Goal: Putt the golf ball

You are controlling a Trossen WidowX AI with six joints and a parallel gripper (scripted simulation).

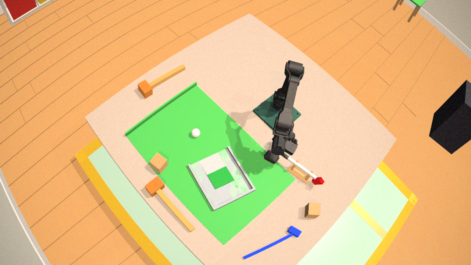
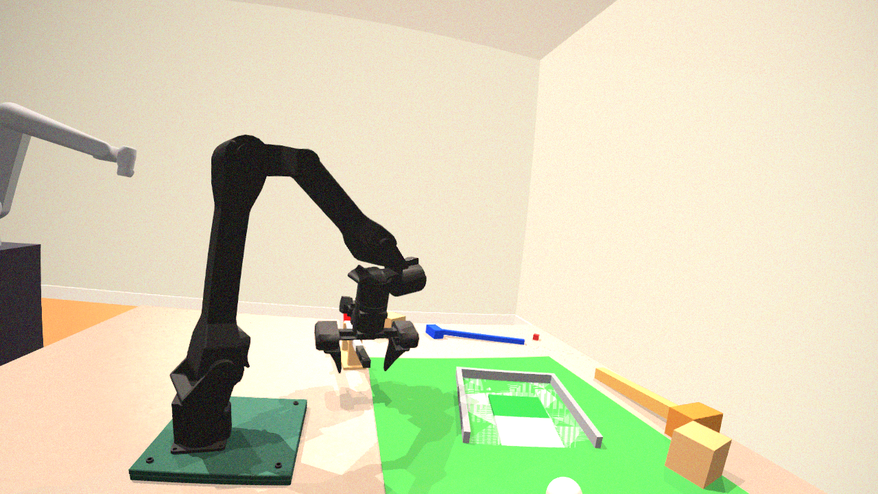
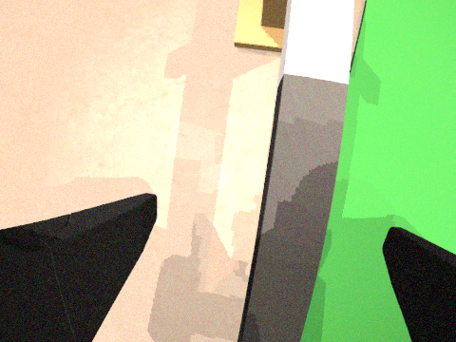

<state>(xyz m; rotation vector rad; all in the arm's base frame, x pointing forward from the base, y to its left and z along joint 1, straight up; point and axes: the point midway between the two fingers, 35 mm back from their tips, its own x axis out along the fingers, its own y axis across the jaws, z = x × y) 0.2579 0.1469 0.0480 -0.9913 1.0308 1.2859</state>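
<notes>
The red putter is 110 mm to the left of my gripper tip and 30 mm above it. The rest, counted from my gripper tip: small wooden rack 130 mm to the left; then green mat 210 mm ahead, 280 mm to the right, 30 mm below; then white golf ball 140 mm ahead, 390 mm to the right.
</notes>
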